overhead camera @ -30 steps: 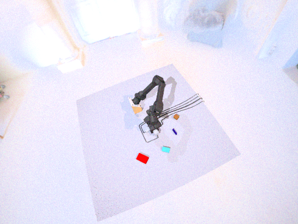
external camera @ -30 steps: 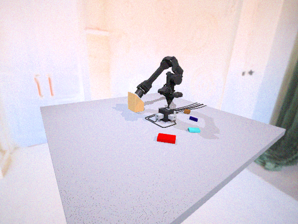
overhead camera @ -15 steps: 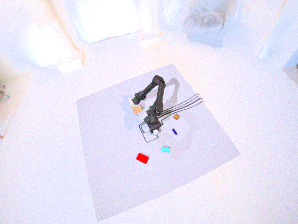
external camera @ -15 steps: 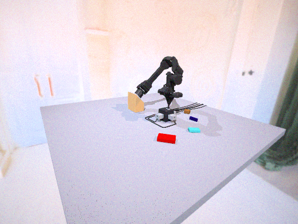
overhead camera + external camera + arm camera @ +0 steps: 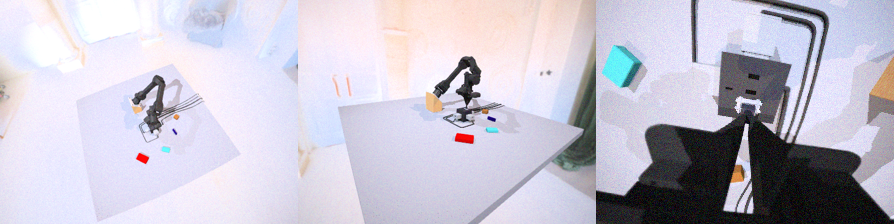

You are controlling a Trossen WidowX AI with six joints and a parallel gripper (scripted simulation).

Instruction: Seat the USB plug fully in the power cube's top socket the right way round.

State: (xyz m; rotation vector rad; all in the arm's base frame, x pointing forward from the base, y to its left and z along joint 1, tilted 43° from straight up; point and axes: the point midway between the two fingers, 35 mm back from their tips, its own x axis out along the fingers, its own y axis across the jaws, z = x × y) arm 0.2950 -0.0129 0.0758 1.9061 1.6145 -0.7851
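Right now my gripper tip is 2 cm above the USB plug. Round my gripper tip: dark blue block 14 cm ahead, 13 cm to the left, 9 cm below; then cyan block 23 cm ahead, 3 cm to the right, 10 cm below; then red block 19 cm ahead, 25 cm to the right, 9 cm below.
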